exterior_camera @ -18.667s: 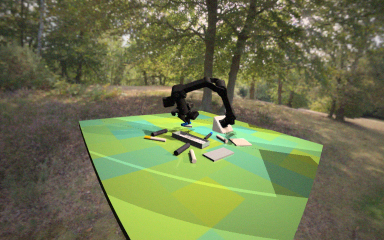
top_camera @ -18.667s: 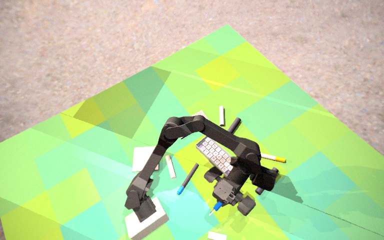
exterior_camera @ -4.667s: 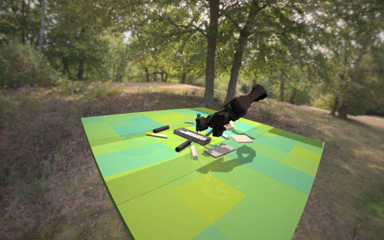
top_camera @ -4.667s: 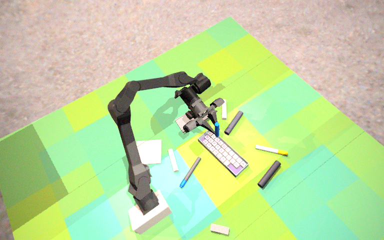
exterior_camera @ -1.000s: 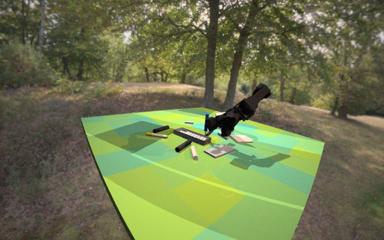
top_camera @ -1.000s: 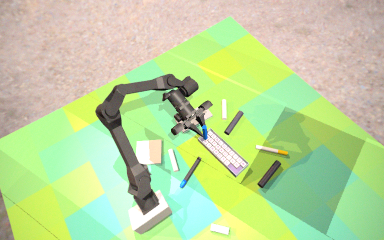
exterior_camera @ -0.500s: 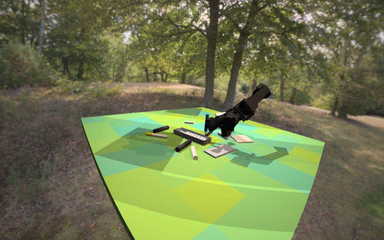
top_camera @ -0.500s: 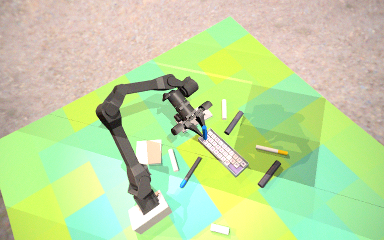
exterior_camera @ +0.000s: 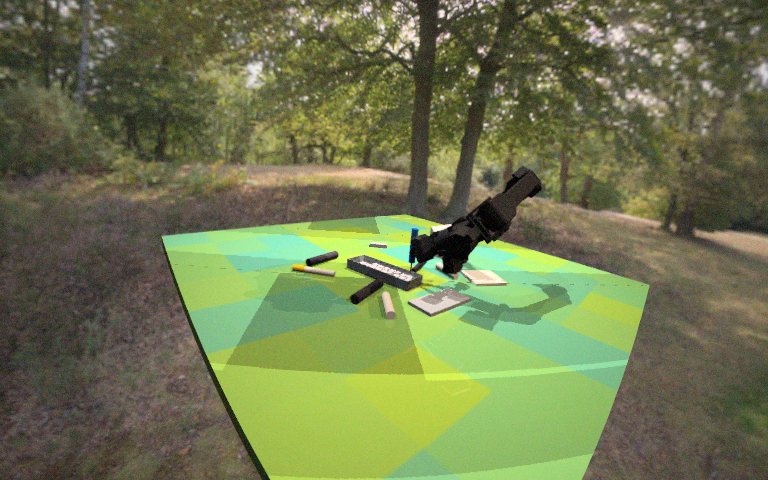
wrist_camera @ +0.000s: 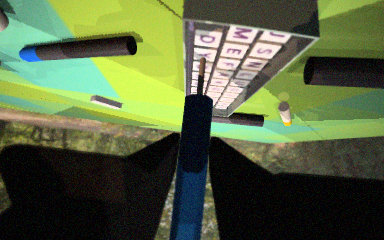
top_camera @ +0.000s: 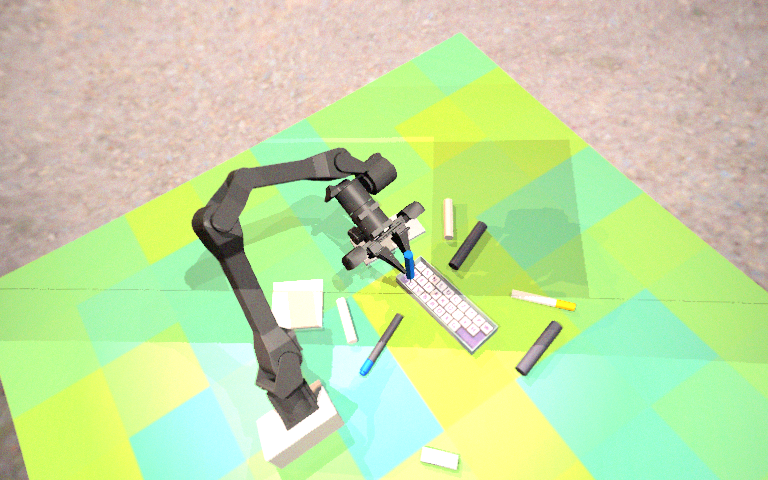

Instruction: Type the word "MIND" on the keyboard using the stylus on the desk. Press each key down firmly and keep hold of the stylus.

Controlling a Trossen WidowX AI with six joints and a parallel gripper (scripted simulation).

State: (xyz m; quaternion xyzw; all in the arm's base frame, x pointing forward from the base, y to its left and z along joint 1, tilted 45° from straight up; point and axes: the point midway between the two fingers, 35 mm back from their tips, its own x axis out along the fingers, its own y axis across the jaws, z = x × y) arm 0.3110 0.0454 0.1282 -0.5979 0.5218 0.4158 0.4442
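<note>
The M key is 7 cm below my gripper tip, 2 cm ahead of it and 1 cm to the left of it. The rest, counted from my gripper tip: grey slab 13 cm to the left, 8 cm below, 3 cm ahead; then N key 7 cm below, 4 cm ahead, 2 cm to the right; then blue stylus 1 cm below.
</note>
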